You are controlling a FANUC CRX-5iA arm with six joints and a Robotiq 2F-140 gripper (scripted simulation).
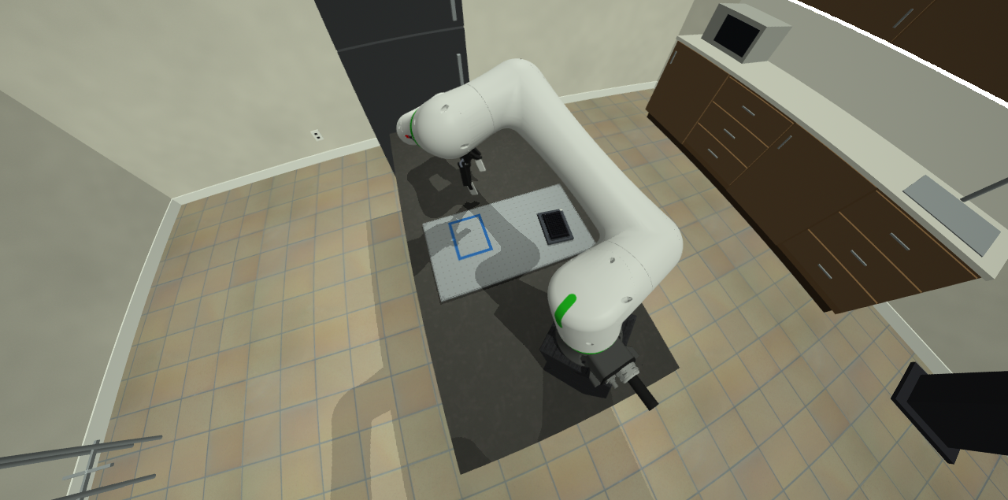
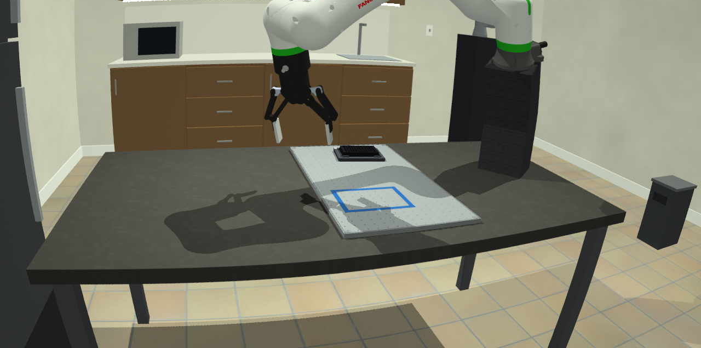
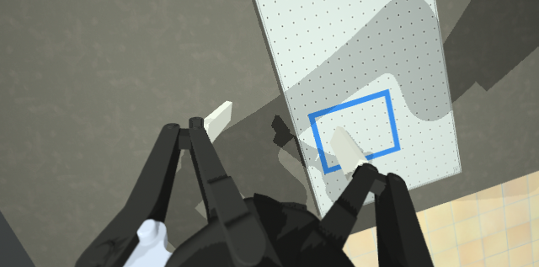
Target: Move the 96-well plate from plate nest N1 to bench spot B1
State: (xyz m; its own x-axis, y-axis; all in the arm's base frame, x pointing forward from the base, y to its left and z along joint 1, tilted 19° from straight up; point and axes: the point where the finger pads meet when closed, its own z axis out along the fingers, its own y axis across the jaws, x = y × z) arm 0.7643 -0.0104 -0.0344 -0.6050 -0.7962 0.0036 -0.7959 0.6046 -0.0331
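The black 96-well plate is 280 mm behind my hand, 240 mm to the right of it and 130 mm below it. From my hand the other things lie so: grey plate nest N1: 280 mm behind, 240 mm to the right, 140 mm below.
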